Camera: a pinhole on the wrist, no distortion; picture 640 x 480 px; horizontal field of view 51.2 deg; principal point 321.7 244.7 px. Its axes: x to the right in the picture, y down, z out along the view. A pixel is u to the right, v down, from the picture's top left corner.
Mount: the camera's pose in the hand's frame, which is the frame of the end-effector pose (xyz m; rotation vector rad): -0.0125 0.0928 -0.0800 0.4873 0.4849 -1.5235
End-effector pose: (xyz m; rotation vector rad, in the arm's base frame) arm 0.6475 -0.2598 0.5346 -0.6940 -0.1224 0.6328
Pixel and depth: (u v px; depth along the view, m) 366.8 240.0 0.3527
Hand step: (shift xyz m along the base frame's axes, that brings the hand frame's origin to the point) -0.0068 0.0207 0.2333
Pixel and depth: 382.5 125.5 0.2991
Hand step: -0.0481 -0.0173 0.1851
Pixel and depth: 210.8 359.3 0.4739
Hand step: 0.0061 0.1652 0.3389
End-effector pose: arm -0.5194 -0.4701 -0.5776 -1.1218 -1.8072 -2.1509
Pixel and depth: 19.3 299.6 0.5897
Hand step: 0.2103 0.5159 0.0027
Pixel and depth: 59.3 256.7 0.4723
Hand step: 0.1752 0.3738 -0.0214
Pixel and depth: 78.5 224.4 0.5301
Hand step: 0.2021 0.4184 -0.0573
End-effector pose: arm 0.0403 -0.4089 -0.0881 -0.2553 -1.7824 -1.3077
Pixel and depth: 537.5 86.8 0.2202
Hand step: -0.0487 0.0309 -0.1138
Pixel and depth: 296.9 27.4 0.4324
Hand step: -0.1459 0.2268 -0.2262
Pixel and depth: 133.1 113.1 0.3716
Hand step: -0.1214 0.2522 -0.1041
